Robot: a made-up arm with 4 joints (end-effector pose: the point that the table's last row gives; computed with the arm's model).
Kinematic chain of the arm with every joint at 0, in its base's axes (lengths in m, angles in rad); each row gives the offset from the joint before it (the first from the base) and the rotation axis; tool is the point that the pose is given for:
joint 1: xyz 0 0 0.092 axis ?
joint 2: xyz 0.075 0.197 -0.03 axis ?
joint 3: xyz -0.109 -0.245 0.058 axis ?
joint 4: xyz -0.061 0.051 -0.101 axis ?
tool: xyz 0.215 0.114 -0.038
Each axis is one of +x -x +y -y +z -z.
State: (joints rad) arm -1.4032 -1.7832 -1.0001 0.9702
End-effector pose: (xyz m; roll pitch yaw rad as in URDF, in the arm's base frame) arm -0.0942 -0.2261 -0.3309 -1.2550 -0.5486 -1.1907
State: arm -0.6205 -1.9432 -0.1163 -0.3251
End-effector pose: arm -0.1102 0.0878 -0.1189 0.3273 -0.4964 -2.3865
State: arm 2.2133 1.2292 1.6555 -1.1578
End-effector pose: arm 0.1743 -0.0620 0.2750 2.0262 -1.0560 1.4457
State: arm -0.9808 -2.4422 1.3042 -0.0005
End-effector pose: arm -0.0029 0.2472 -0.0068 2.1560 -0.5640 -2.7035
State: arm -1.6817 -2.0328 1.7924 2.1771
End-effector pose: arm 0.1172 0.1487 -0.5357 -2.1571 0.7419 1.4452
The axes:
joint 1: +x
joint 2: +z
joint 3: +x
joint 4: +z

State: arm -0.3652 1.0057 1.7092 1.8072
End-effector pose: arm 0.0155 -0.0476 0.4081 0.8603 -1.4778 1.7020
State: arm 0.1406 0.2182 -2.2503 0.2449
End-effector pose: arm 0.1912 -0.2666 0.0028 -2.1225 0.1791 0.0886
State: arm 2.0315 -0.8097 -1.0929 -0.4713
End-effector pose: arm -0.1229 0.1171 0.0466 0.7339 1.0889 -0.0222
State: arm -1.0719 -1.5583 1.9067 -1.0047
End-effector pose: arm -0.0154 0.0812 -0.0395 1.7192 -0.0867 -1.2808
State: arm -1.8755 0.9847 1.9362 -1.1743
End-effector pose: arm 0.1503 -0.0686 -0.0634 -0.9079 0.2242 -1.6334
